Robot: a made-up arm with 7 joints.
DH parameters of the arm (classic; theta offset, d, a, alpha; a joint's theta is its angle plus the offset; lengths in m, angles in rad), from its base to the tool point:
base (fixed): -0.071 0 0 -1.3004
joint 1: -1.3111 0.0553 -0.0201 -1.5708
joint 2: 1.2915 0 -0.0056 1.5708
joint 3: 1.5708 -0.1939 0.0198 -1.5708
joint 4: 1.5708 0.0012 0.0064 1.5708
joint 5: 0 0.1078 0 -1.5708
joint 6: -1.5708 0 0.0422 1.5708
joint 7: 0 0 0 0
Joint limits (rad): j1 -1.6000..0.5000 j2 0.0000..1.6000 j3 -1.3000..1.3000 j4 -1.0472..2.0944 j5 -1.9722..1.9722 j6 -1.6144..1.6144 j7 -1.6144..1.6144
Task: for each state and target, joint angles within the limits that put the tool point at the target. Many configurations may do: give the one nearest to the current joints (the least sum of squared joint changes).
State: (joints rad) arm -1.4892 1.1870 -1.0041 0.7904 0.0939 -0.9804 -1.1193
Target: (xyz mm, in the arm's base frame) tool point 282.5 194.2 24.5
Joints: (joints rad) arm -1.4511 1.2394 -1.0118 0.7945 0.0961 -0.9916 -1.1193
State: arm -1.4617 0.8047 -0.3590 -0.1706 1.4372 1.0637 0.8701
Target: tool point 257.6 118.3 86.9
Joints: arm -1.3735 0.8252 -0.3471 0.0013 1.3886 1.0578 0.8701
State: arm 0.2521 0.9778 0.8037 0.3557 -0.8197 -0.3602 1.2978
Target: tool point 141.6 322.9 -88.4
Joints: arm -0.2500 0.9572 0.5692 0.5382 -0.8195 -0.2281 1.2978
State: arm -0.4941 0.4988 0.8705 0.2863 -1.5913 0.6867 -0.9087
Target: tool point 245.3 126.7 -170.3
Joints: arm -0.6807 0.1430 0.6511 0.3949 -1.5691 0.7221 -0.9087
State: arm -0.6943 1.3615 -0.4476 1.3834 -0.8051 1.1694 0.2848
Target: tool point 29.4 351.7 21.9
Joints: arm -0.9341 1.6000 -0.9007 1.7906 -0.4170 1.5193 0.2848
